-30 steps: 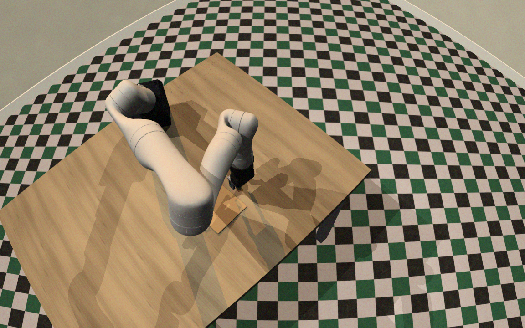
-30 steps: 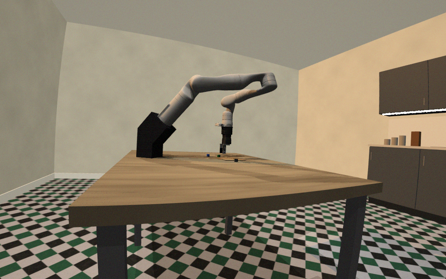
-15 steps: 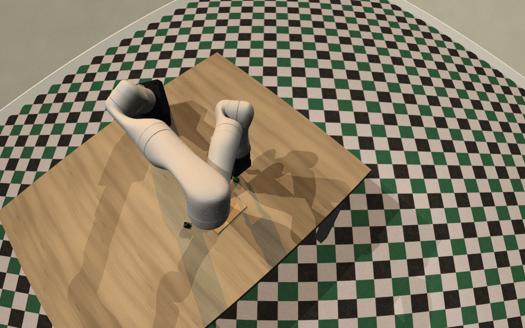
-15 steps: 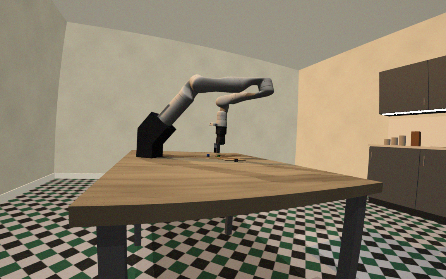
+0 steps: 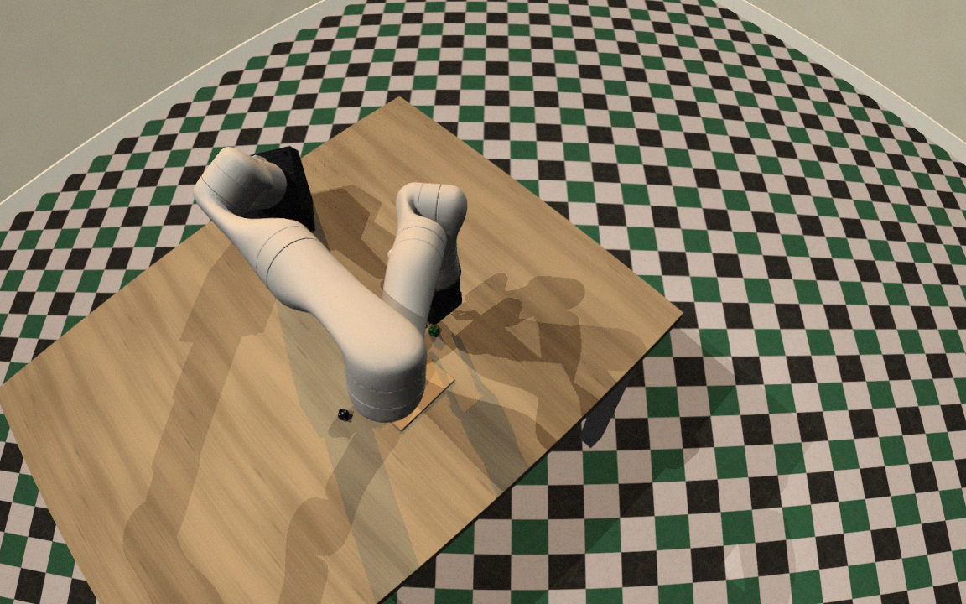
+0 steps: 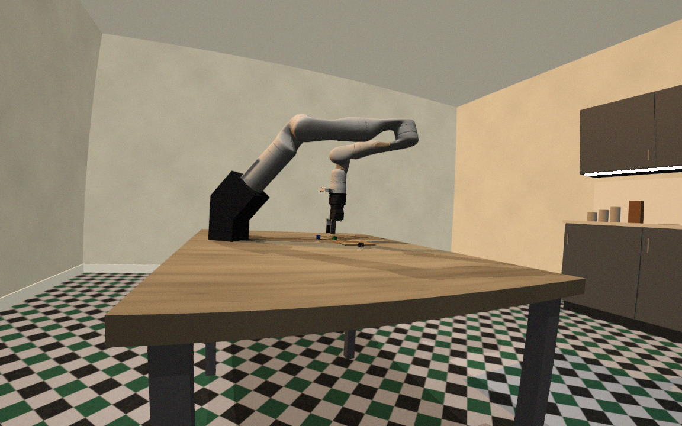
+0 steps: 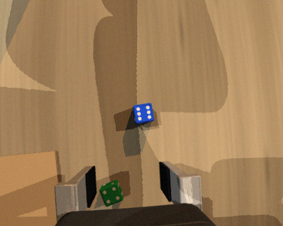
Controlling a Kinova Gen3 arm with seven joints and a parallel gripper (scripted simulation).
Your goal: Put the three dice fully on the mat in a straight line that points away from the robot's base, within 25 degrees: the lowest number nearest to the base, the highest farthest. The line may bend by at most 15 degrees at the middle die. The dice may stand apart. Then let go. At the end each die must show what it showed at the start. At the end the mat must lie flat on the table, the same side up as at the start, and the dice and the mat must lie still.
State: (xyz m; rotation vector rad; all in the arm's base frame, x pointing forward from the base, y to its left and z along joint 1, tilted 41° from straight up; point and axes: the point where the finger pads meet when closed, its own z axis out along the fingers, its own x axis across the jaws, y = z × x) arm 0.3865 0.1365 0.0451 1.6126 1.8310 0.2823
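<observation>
Right now the green die is 2 cm ahead of my hand, 1 cm to the right of it and 4 cm below it. Also, from my hand: blue die (5 cm behind, 2 cm to the left, 4 cm below); then black die (3 cm ahead, 26 cm to the right, 4 cm below); then orange mat (5 cm ahead, 13 cm to the right, 4 cm below).
</observation>
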